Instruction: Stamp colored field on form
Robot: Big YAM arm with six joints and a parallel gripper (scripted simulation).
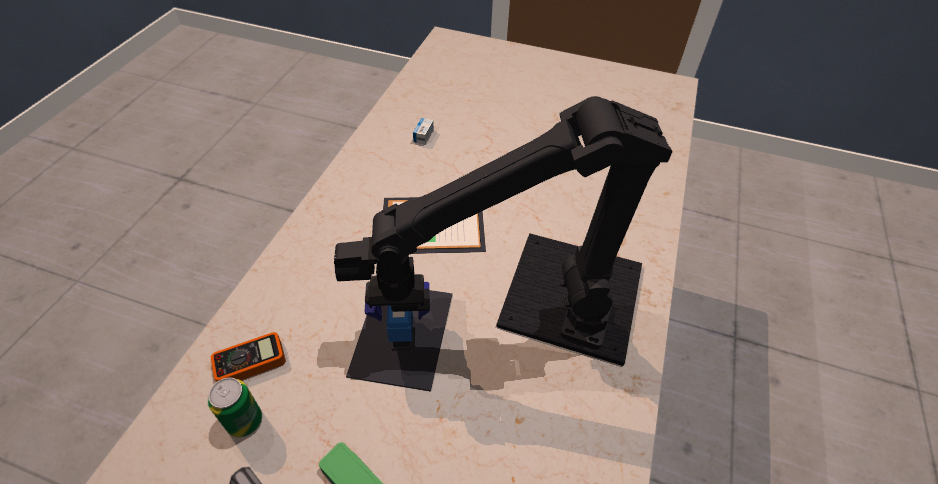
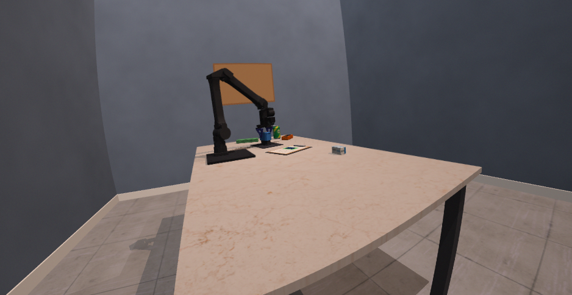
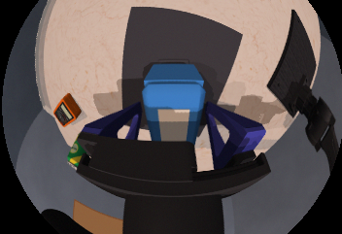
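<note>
My hand is 2 cm above the stamp. From my hand the other things lie so: form: 8 cm ahead, 30 cm to the right, 7 cm below; then dark mat: 7 cm below; then green flat object: 9 cm behind, 31 cm to the left, 6 cm below.
</note>
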